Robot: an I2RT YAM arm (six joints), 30 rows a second.
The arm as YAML. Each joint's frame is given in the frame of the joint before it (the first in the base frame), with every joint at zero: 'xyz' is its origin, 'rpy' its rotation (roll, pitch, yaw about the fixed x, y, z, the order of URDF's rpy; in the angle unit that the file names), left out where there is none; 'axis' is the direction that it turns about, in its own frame. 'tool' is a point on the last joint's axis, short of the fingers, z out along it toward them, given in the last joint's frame.
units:
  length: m
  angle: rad
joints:
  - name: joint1
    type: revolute
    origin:
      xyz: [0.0, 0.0, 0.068]
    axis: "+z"
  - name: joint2
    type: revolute
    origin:
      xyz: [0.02, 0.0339, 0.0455]
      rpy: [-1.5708, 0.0, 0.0]
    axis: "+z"
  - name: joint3
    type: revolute
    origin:
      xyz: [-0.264, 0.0, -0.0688]
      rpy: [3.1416, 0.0, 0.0]
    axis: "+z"
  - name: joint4
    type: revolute
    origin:
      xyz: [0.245, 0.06, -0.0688]
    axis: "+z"
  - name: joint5
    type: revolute
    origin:
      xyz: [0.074, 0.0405, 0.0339]
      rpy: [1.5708, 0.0, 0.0]
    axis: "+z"
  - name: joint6
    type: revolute
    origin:
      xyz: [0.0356, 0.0, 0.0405]
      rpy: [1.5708, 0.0, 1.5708]
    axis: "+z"
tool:
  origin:
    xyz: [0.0, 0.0, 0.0]
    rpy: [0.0, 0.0, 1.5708]
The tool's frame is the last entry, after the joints.
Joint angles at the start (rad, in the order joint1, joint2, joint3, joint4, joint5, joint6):
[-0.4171 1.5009 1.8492 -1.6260 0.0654 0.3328]
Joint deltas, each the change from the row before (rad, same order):
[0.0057 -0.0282 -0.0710 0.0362 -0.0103 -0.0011]
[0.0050 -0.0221 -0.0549 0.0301 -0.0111 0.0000]
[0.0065 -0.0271 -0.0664 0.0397 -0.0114 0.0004]
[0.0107 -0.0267 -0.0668 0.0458 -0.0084 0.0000]
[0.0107 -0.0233 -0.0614 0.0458 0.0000 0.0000]
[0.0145 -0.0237 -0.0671 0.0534 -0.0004 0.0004]
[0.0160 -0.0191 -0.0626 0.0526 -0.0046 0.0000]
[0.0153 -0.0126 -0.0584 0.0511 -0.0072 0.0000]
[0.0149 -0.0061 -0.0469 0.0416 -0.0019 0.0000]
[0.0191 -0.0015 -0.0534 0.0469 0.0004 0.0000]
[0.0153 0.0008 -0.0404 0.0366 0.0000 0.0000]
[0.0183 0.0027 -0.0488 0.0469 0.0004 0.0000]
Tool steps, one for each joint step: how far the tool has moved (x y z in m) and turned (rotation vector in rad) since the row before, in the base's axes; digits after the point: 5 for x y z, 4 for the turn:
[-0.00140 0.00252 -0.00996 0.0114 0.0023 0.0097]
[-0.00110 0.00221 -0.00788 0.0108 -0.0018 0.0081]
[-0.00139 0.00271 -0.00969 0.0100 -0.0047 0.0093]
[-0.00068 0.00334 -0.01005 0.0052 -0.0084 0.0131]
[-0.00032 0.00283 -0.00969 -0.0029 -0.0071 0.0107]
[0.00024 0.00354 -0.01116 -0.0032 -0.0095 0.0142]
[0.00099 0.00377 -0.01123 0.0009 -0.0101 0.0174]
[0.00183 0.00339 -0.01172 0.0047 -0.0073 0.0176]
[0.00208 0.00303 -0.01037 0.0015 -0.0013 0.0155]
[0.00293 0.00375 -0.01311 0.0012 0.0049 0.0190]
[0.00226 0.00309 -0.01038 0.0013 0.0044 0.0153]
[0.00266 0.00374 -0.01289 0.0009 0.0045 0.0182]

